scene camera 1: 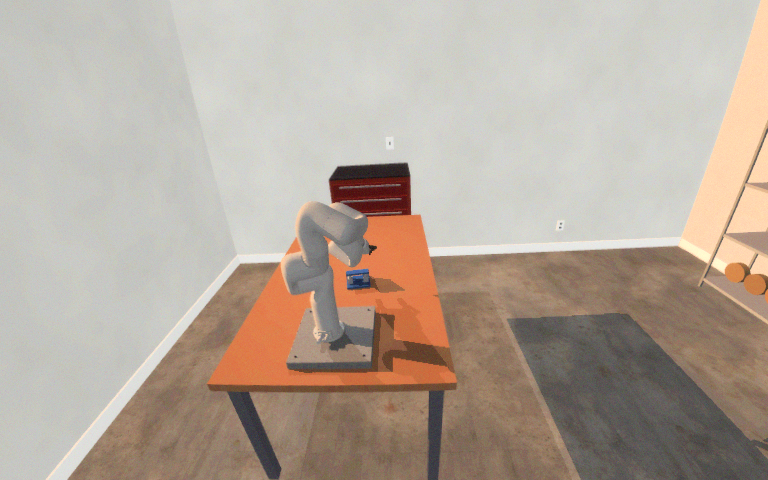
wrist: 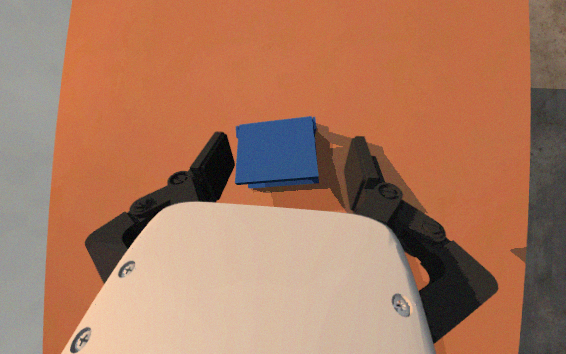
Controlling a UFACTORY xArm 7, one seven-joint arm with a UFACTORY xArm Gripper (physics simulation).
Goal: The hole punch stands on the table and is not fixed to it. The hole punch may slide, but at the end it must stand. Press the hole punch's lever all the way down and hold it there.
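Seen in the pictures: gripper, between the fingertips: (wrist: 287,150); arm's base, origin of its link: (scene camera 1: 329,331).
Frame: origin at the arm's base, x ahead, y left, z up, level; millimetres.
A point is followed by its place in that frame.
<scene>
The blue hole punch (scene camera 1: 357,279) {x 417, y -29, z -24 mm} (wrist: 276,151) {x 401, y -39, z 35 mm} stands upright on the orange table (scene camera 1: 396,237) {x 947, y -184, z -36 mm} (wrist: 300,60) {x 578, y -41, z -36 mm}, in front of the arm's base in scene camera 1. In the wrist view its flat blue top, which looks like the lever, faces the camera and hides most of the body. A thin dark gap shows under its near edge. My gripper (wrist: 287,150) {x 386, y -69, z 155 mm} is open and empty. In the wrist view its two black fingers appear left and right of the punch, apart from it. In scene camera 1 the black fingertips show above the table, past the punch; the exact height is hard to tell.
The arm's grey base plate (scene camera 1: 351,353) {x -110, y -118, z -1 mm} is at the near end of the table. A red drawer cabinet (scene camera 1: 370,189) stands behind the far end. A dark mat (scene camera 1: 623,384) lies on the floor to the right, and a shelf unit (scene camera 1: 730,226) is at the right edge.
</scene>
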